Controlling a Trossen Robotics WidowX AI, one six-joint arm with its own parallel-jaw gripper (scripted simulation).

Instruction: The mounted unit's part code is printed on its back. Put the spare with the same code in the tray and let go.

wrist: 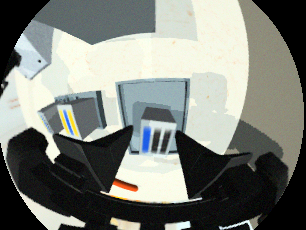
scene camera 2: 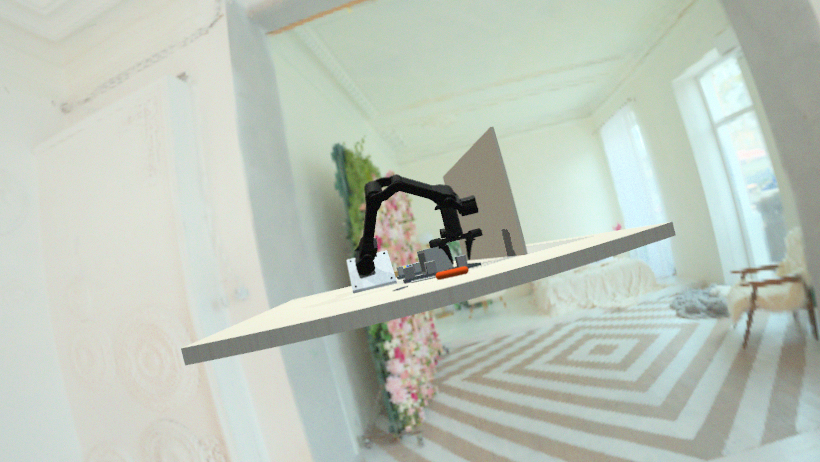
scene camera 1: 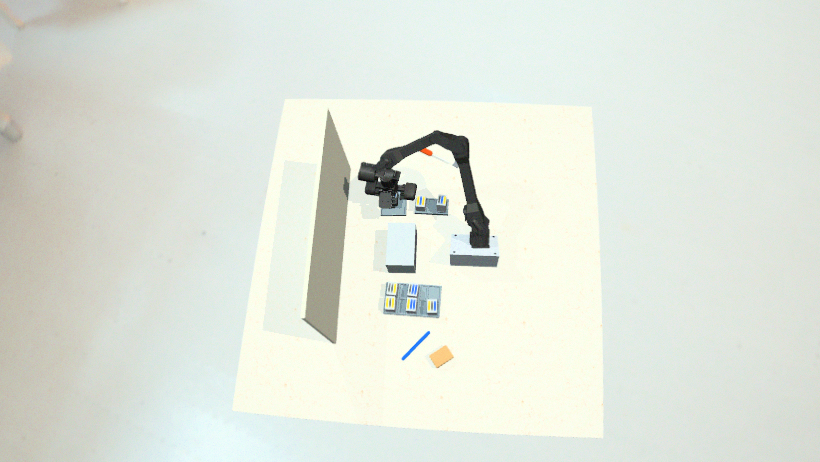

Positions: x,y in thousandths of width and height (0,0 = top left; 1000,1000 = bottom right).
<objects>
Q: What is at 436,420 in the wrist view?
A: A tray.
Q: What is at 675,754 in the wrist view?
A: My gripper.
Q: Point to a mounted unit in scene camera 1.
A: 490,544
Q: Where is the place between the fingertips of my gripper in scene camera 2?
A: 563,568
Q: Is my gripper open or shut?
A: Open.
</objects>
